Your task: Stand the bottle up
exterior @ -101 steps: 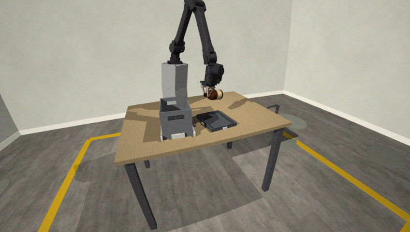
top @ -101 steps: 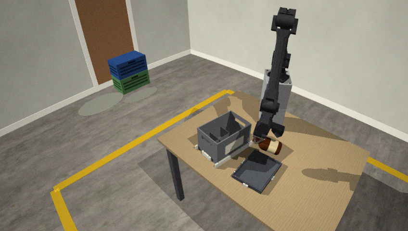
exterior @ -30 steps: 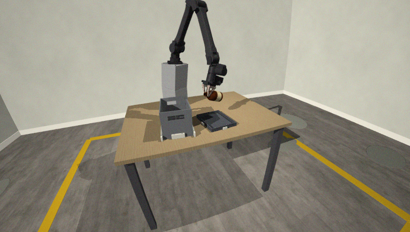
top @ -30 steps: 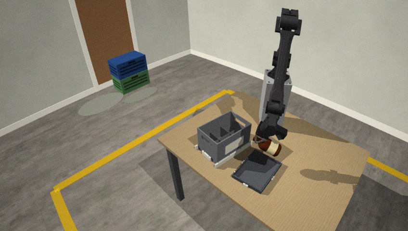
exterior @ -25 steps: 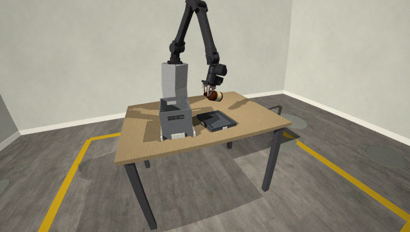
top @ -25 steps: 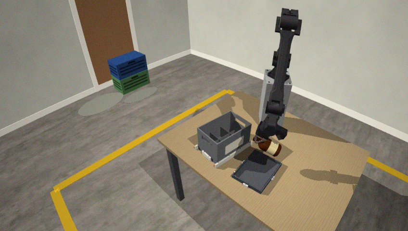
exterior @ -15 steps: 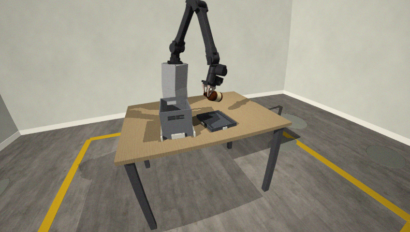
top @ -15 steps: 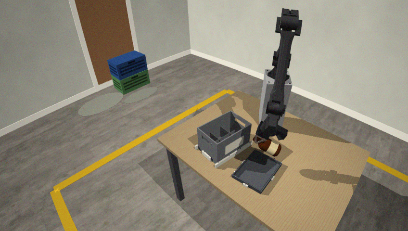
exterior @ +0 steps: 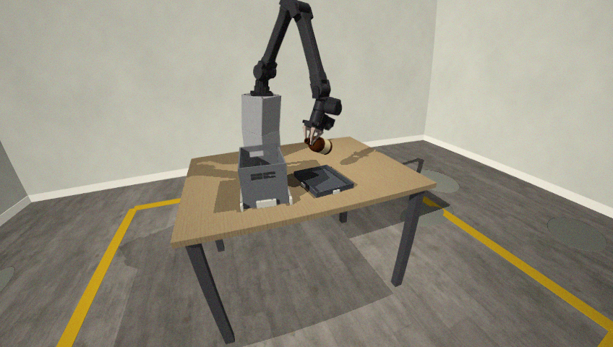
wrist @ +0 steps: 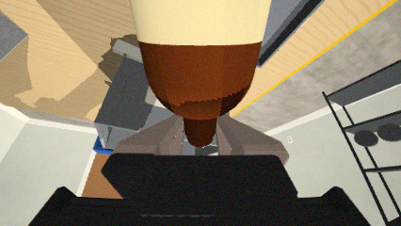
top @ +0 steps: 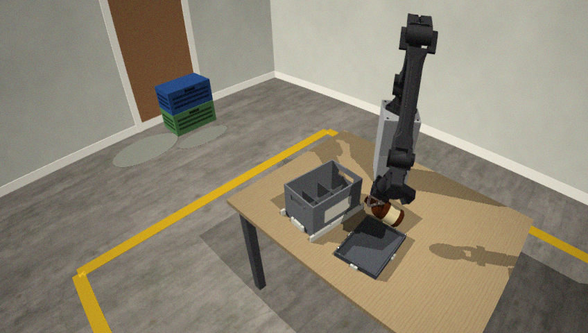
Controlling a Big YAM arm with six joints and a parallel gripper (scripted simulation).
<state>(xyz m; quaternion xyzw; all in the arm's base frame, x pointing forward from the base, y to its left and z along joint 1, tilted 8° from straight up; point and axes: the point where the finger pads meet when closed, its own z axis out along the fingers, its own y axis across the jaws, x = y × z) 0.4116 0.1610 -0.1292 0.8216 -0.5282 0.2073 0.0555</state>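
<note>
The brown bottle lies 50 mm to the left of my hand, 20 mm below it and 20 mm behind it. Round my hand: dark tray (180 mm below, 50 mm to the left, 20 mm ahead); then grey crate (220 mm to the right, 110 mm below, 20 mm ahead).
</note>
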